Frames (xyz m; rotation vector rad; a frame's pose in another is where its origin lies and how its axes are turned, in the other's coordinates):
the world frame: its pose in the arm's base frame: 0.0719 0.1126 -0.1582 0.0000 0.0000 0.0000
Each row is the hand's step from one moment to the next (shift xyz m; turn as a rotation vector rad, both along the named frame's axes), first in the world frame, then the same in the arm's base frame.
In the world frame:
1: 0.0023 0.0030 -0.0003 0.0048 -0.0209 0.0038
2: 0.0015 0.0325 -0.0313 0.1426 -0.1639 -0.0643
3: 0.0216 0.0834 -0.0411 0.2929 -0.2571 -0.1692
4: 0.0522 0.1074 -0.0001 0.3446 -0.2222 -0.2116
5: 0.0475 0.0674 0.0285 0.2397 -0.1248 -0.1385
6: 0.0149 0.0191 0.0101 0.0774 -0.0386 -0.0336
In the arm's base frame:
1: 0.0023 0.0030 -0.0003 0.0048 -0.0209 0.0038
2: 0.0015 0.0325 -0.0313 0.1426 -0.1639 -0.0643
3: 0.0216 0.0834 -0.0411 0.2929 -0.2571 -0.1692
4: 0.0522 0.1074 -0.0001 0.3446 -0.2222 -0.2116
5: 0.0475 0.0674 0.0285 0.2397 -0.1248 -0.1385
6: 0.0149 0.0191 0.0101 0.0774 -0.0386 -0.0336

